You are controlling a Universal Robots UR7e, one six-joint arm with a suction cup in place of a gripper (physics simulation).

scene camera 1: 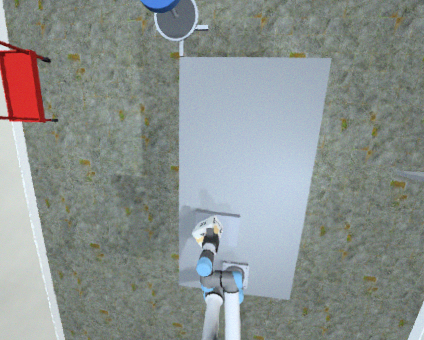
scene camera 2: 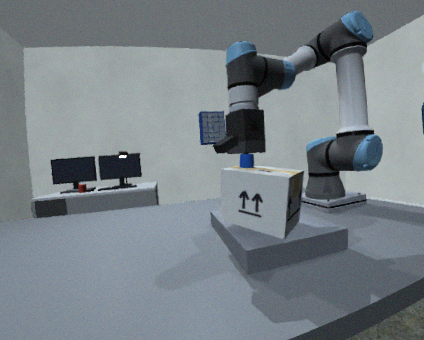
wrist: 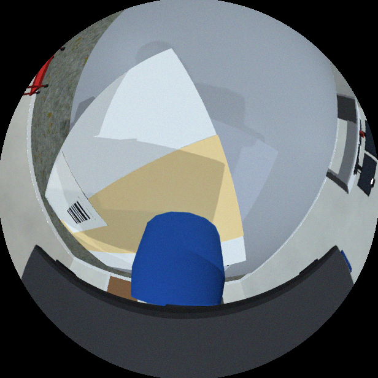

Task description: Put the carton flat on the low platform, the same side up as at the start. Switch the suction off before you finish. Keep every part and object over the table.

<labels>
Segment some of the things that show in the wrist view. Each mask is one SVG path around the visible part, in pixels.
My suction cup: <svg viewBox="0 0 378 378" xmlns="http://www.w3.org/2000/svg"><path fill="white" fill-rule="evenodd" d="M155 215L145 226L131 267L131 296L160 306L165 306L165 304L189 306L220 304L225 282L225 272L220 237L216 226L205 217L190 212L170 211Z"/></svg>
A white carton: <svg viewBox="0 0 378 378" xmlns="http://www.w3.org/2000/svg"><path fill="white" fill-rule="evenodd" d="M172 48L157 53L136 64L136 66L110 83L90 103L75 122L69 134L67 134L48 178L45 197L55 214L60 218L72 236L107 266L131 269L147 222L155 215L170 211L190 212L205 217L216 226L220 237L223 266L245 260L241 217L222 145L195 85Z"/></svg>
A low grey platform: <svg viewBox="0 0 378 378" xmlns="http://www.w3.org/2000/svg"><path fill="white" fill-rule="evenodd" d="M210 118L225 154L242 222L260 193L278 151L244 131Z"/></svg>
</labels>
